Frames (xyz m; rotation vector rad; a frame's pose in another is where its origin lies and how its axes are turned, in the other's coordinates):
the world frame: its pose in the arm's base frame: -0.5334 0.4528 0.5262 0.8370 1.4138 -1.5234
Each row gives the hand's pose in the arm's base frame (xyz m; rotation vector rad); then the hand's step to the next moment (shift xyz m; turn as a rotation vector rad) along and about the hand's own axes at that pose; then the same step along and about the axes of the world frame.
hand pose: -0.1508 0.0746 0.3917 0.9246 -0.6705 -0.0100
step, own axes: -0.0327 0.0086 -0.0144 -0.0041 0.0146 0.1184
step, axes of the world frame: 0.0197 -0.0115 -0.0288 -0.0129 -0.0901 0.0773
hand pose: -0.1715 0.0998 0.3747 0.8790 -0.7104 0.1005
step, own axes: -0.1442 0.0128 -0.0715 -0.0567 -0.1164 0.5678
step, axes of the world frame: 0.1164 -0.0249 -0.1091 0.0737 -0.3399 0.4671
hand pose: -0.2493 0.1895 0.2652 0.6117 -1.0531 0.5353
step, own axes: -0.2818 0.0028 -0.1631 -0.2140 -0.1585 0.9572
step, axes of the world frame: 0.2776 0.1178 -0.1229 0.2416 -0.5987 0.7552
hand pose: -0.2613 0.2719 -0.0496 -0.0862 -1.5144 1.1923
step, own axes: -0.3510 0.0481 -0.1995 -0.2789 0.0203 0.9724
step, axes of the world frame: 0.1944 0.3530 0.0541 0.4210 -0.6075 0.6910
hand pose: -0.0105 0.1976 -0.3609 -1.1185 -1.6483 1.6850
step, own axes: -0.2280 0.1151 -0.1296 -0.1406 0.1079 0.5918
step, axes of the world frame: -0.0257 0.2458 0.1447 0.3434 -0.3279 0.3952
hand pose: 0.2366 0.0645 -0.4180 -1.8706 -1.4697 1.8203
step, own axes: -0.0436 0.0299 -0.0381 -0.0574 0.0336 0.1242
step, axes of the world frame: -0.0355 0.0433 0.0334 0.0608 -0.0634 0.1102
